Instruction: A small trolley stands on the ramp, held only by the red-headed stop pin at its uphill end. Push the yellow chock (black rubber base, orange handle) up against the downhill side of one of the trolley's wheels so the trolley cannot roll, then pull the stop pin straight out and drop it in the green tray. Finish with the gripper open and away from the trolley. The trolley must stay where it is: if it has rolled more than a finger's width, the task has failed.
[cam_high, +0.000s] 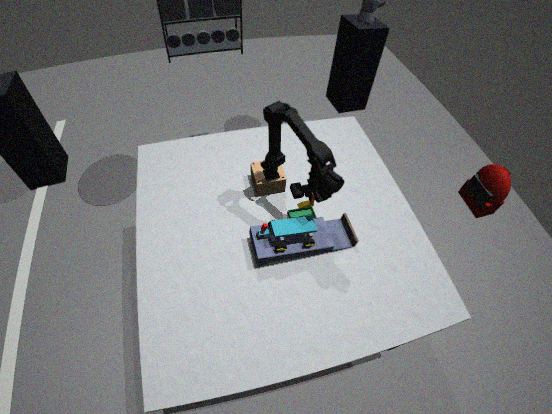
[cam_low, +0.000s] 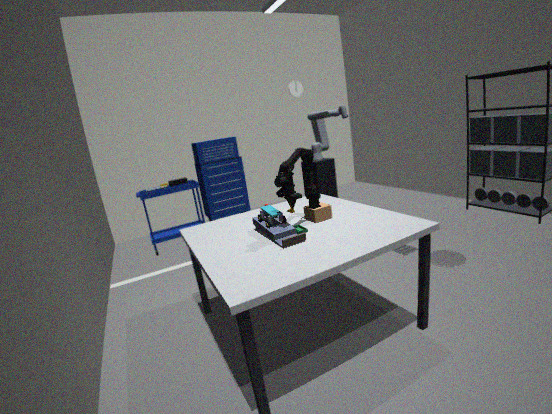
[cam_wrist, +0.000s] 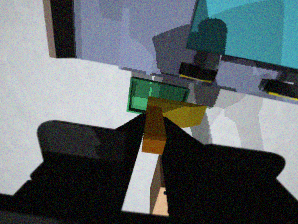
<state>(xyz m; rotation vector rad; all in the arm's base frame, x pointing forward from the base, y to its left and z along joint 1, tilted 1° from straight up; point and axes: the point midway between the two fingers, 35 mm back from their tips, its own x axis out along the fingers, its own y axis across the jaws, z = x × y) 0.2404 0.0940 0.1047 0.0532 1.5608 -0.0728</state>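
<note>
The red-headed stop pin is 60 mm ahead of my gripper tip, 230 mm to the right of it and 30 mm below it. Round my gripper tip: yellow chock 20 mm to the right, 10 mm below; teal trolley 90 mm ahead, 120 mm to the right, 50 mm below; grey ramp 90 mm ahead, 110 mm to the right, 120 mm below.
</note>
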